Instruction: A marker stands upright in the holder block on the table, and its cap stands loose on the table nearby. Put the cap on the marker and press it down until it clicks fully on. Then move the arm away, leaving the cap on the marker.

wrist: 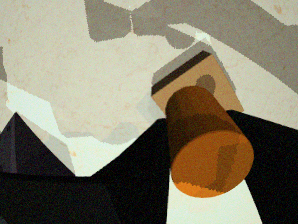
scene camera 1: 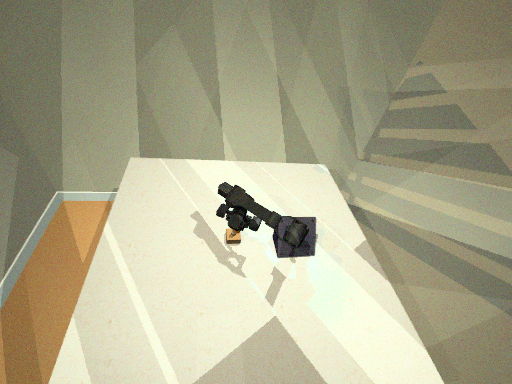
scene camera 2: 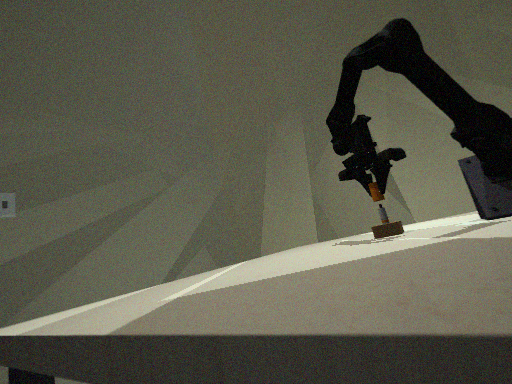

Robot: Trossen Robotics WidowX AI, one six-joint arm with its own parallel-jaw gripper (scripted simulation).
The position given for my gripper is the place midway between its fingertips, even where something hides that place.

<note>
My gripper point(scene camera 2: 378, 195) carries an orange cap point(wrist: 209, 155).
My gripper shows as well in the wrist view point(wrist: 195, 123) and in scene camera 1 point(scene camera 1: 237, 228).
</note>
